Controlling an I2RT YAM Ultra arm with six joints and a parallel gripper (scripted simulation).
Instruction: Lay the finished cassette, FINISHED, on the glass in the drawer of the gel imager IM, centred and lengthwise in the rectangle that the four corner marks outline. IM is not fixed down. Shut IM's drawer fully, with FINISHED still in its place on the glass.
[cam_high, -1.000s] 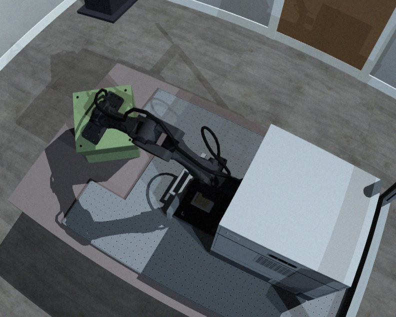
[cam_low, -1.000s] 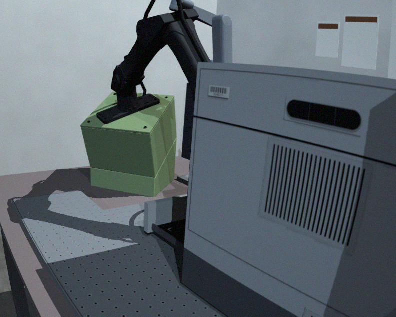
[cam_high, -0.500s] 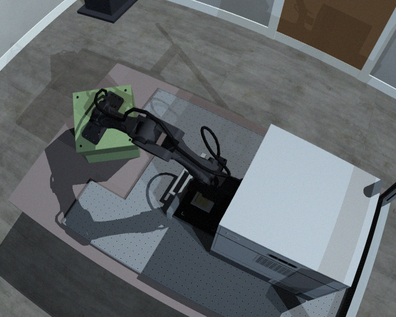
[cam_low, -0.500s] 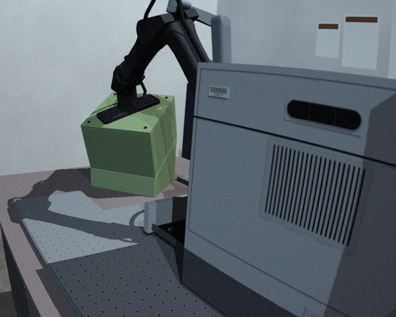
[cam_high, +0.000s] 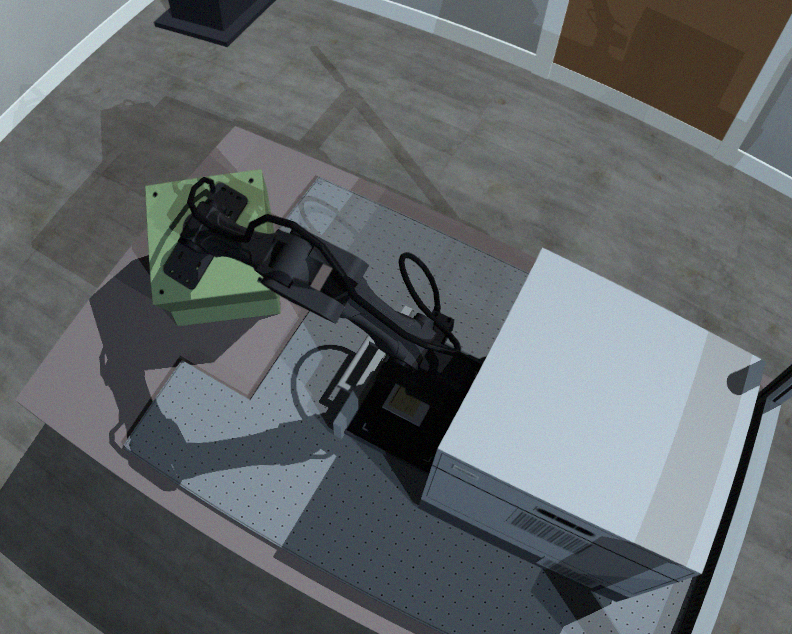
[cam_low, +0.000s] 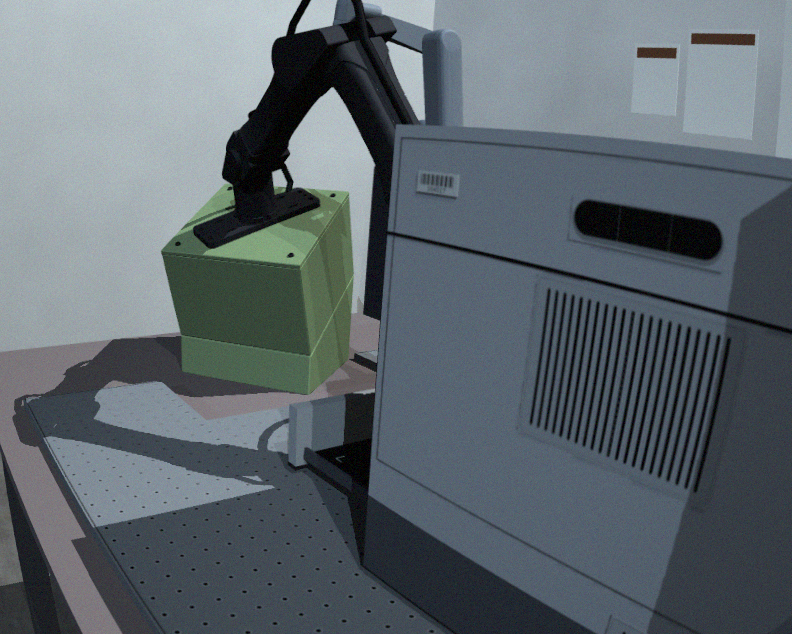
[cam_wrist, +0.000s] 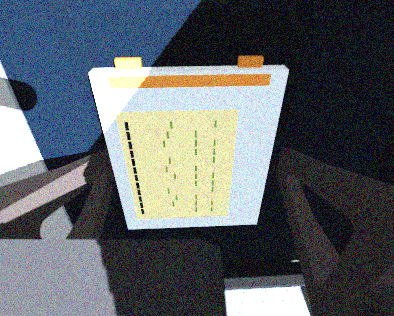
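The imager drawer is 30 mm ahead of my hand. Round my hand: cassette FINISHED (10 mm below).
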